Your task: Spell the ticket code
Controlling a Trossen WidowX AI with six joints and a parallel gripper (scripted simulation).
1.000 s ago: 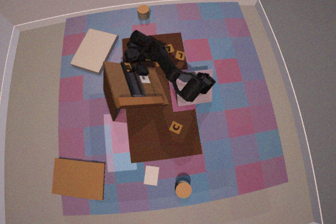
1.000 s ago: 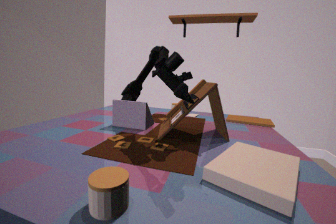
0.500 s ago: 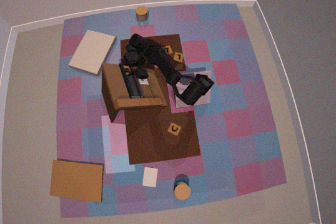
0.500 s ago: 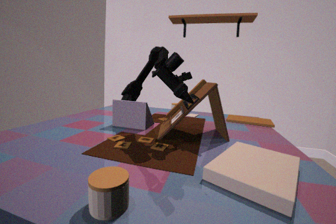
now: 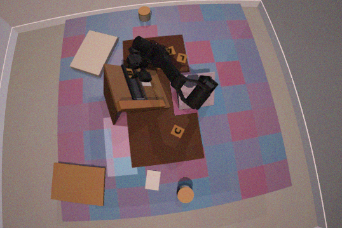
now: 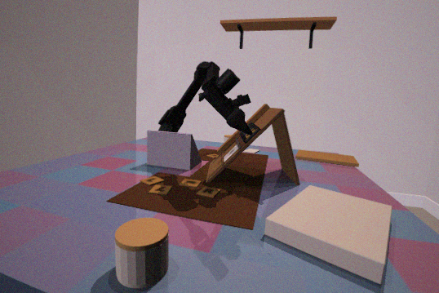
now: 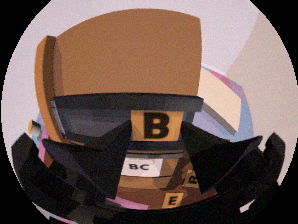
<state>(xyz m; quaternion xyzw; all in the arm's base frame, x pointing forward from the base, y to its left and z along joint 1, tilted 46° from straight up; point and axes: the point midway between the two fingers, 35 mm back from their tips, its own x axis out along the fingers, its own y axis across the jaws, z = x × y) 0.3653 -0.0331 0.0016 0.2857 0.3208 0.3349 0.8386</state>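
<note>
Now: the white ticket 7 cm behind my gripper tip and 7 cm below it. From my gripper tip the other things lie so: brown mat 18 cm behind, 5 cm to the left, 17 cm below; cream slab 27 cm ahead, 21 cm to the right, 15 cm below; orange letter tile right at my gripper tip.
</note>
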